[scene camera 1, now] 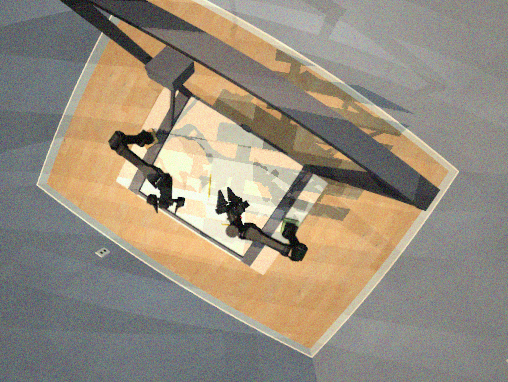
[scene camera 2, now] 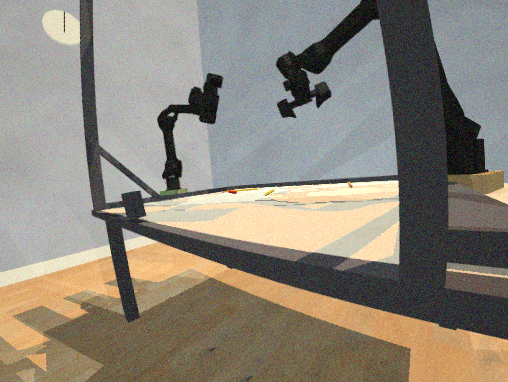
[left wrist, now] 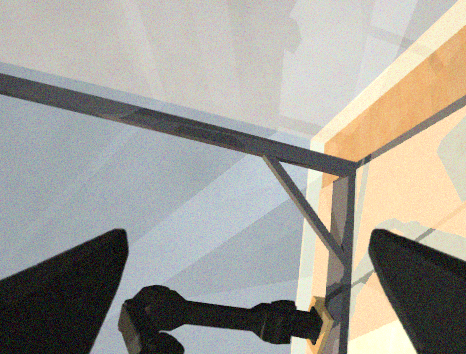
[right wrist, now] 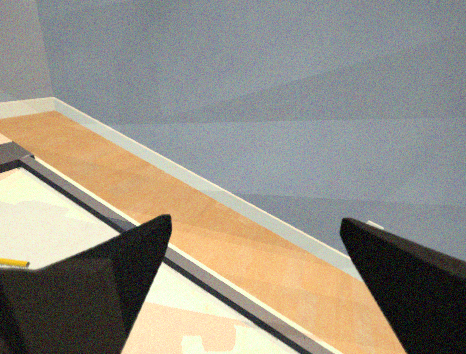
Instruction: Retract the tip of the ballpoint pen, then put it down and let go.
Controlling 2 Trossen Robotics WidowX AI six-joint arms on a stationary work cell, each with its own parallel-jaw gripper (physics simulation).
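Frame: origin at the left arm's base, x ahead, y left, z up, level; millimetres.
Where they show: left gripper, fingertip midpoint: [scene camera 1: 223, 188] [scene camera 2: 211, 90] [left wrist: 249, 241]; right gripper, fingertip midpoint: [scene camera 1: 166, 214] [scene camera 2: 306, 112] [right wrist: 255, 224]; left arm's base at its link origin: [scene camera 1: 289, 227] [scene camera 2: 173, 189]; right arm's base at its link origin: [scene camera 1: 148, 138] [scene camera 2: 462, 173] [left wrist: 314, 325].
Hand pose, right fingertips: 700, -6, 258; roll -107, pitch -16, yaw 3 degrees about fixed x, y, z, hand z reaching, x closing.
Observation:
Things, the pixels of their top centre, and the offset from my right fingertips, as dx, dy, dz. "pt": a spot on its surface instead. Level surfaces: height alone.
- long thin yellow stick-like object at its top centre: [scene camera 1: 209, 185] -142, -146, -288
- small red piece at a spot on its surface: [scene camera 2: 232, 191] pt -332, -47, -287
- thin yellow piece at its top centre: [scene camera 2: 239, 189] -357, +79, -289
- short yellow piece at a spot on its surface: [scene camera 2: 270, 192] pt -137, -156, -293
- small brownish piece at its top centre: [scene camera 2: 349, 183] +129, -69, -289
- yellow rod at a spot on its surface: [right wrist: 15, 262] pt -277, +86, -290
- pale tabletop at its surface level: dz -296
- dark box at its top centre: [scene camera 1: 164, 63] -290, -487, +759
A long thin yellow stick-like object [scene camera 1: 209, 186] lies on the table in scene camera 1. Scene camera 2 shows a small red piece [scene camera 2: 232, 191], a thin yellow piece [scene camera 2: 247, 189], a short yellow piece [scene camera 2: 270, 192] and a small brownish piece [scene camera 2: 350, 185] on the tabletop. The end of a yellow rod [right wrist: 15, 262] shows in the right wrist view. I cannot tell which is the ballpoint pen or see its tip. My left gripper [scene camera 1: 224, 191] [left wrist: 249, 241] is open and empty. My right gripper [scene camera 1: 166, 210] [scene camera 2: 303, 111] [right wrist: 255, 224] is open and empty, high above the table.
The pale tabletop [scene camera 2: 300, 230] has a dark frame around it. A thick dark post [scene camera 2: 417, 150] rises at the right of scene camera 2. A dark beam [scene camera 1: 300, 105] crosses over the table, with a dark box [scene camera 1: 170, 68] near its upper left end.

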